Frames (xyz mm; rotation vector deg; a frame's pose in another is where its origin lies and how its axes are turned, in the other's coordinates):
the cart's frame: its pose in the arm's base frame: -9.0 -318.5 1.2 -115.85 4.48 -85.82
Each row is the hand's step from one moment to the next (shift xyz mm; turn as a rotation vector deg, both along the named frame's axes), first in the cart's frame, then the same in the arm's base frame.
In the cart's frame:
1: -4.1 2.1 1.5 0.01 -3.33 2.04
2: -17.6 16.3 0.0 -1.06 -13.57 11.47
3: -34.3 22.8 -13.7 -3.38 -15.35 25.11
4: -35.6 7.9 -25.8 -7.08 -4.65 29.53
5: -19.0 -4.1 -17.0 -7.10 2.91 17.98
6: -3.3 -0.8 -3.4 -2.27 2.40 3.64
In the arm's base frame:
1: 0.5 0.6 -4.8 0.80 3.58 1.34
2: -1.4 -6.3 -23.1 5.65 16.40 3.97
3: -17.5 -11.0 -38.2 16.34 24.70 0.58
4: -33.1 -3.7 -29.7 22.16 19.42 -8.69
5: -23.0 3.4 -11.1 14.24 8.27 -10.54
6: -4.4 0.5 -1.8 3.13 0.53 -3.75

